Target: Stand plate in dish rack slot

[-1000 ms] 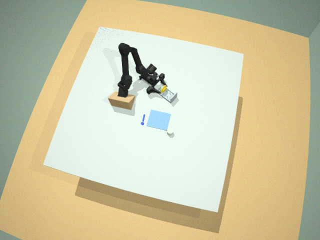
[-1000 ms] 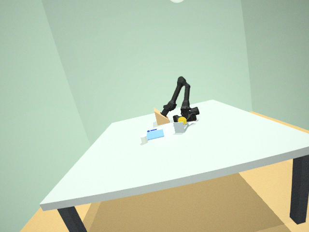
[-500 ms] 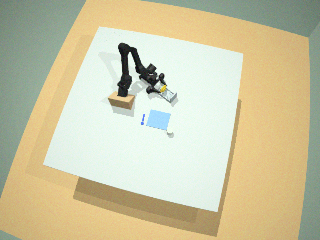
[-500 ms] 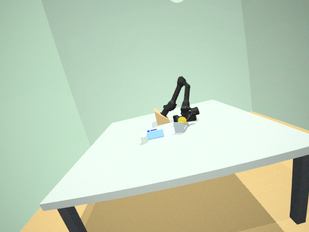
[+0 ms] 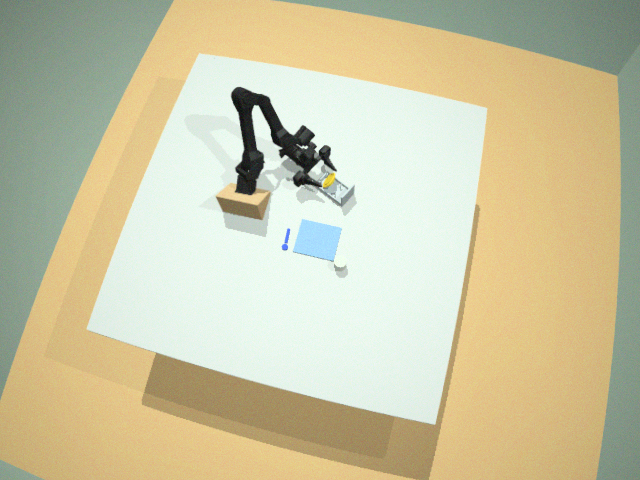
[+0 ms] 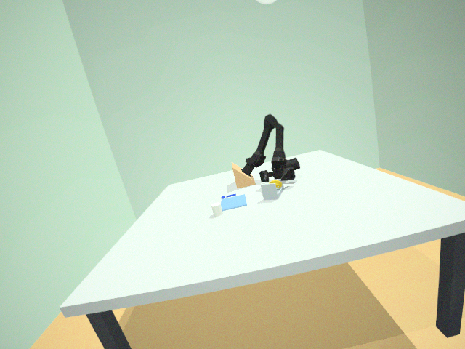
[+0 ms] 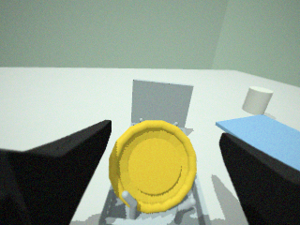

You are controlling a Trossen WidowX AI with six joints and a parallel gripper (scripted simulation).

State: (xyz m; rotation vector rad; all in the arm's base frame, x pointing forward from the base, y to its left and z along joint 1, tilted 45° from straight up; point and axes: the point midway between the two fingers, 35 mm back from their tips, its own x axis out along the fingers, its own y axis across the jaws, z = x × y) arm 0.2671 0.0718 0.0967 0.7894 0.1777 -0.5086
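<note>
The yellow plate lies 1 cm to the left of my gripper tip and 3 cm below it. Also, from my gripper tip: dish rack (2 cm ahead, 1 cm to the right, 4 cm below); light blue mat (22 cm to the right, 6 cm below); blue spoon (11 cm behind, 25 cm to the right, 6 cm below).
</note>
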